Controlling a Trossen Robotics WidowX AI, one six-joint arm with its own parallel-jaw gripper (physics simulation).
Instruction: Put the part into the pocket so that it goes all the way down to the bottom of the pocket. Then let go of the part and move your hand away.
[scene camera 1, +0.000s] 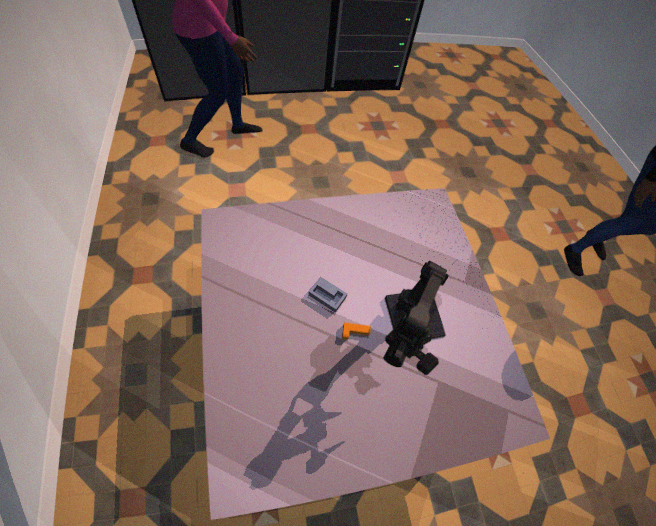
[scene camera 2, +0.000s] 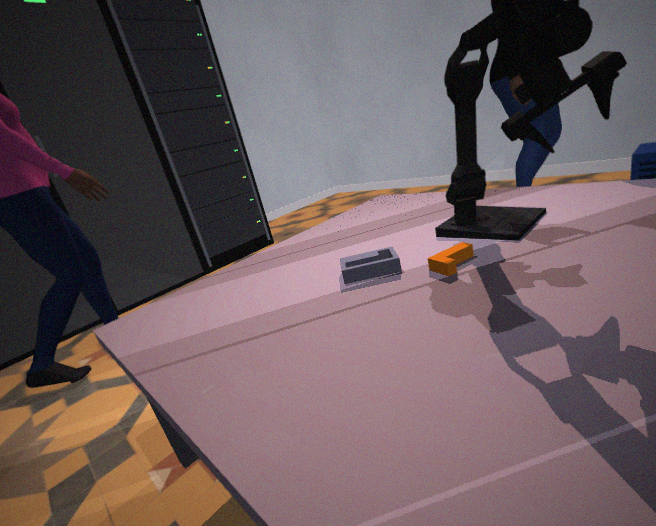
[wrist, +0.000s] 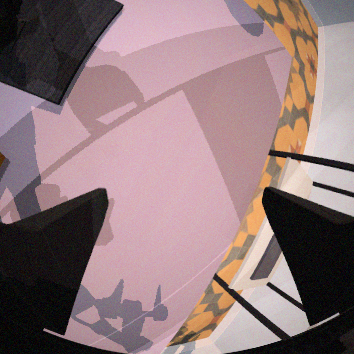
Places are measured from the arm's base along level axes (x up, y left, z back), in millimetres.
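Pixels of known places: gripper, fingertip midpoint: (scene camera 1: 414, 362) (scene camera 2: 579, 136) (wrist: 186, 195); arm's base, link origin: (scene camera 1: 404, 305) (scene camera 2: 465, 221) (wrist: 2, 35).
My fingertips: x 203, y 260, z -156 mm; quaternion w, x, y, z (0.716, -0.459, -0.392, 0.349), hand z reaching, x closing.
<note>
Ahead of a thing's pixels: the offset from my fingertips to its middle. Level surfaces: height alone.
The orange L-shaped part @[dx -212, dy -221, dz -85 mm] (scene camera 1: 358, 329) (scene camera 2: 442, 264) lies flat on the table, between the pocket block and the arm's base. A small orange-brown sliver, likely this part, shows at the left edge of the wrist view. The grey block @[dx -209, dy -419, dz -135 mm] (scene camera 1: 335, 304) (scene camera 2: 372, 272) with an L-shaped pocket stands on the table apart from the part; its pocket holds nothing visible. My gripper (scene camera 2: 579, 134) (wrist: 186, 195) is open and empty, high above the table and away from both the part and the block. In scene camera 1 the dark arm hides its fingertips in part.
The pink table @[dx -227 mm] (scene camera 1: 246, 438) (scene camera 2: 273, 383) (wrist: 160, 165) bears long shadows of the arm. The arm's dark base plate (scene camera 1: 435, 323) (scene camera 2: 492, 230) (wrist: 75, 55) is near the part. Two people and dark server cabinets (scene camera 1: 287, 49) (scene camera 2: 60, 109) are beyond the table.
</note>
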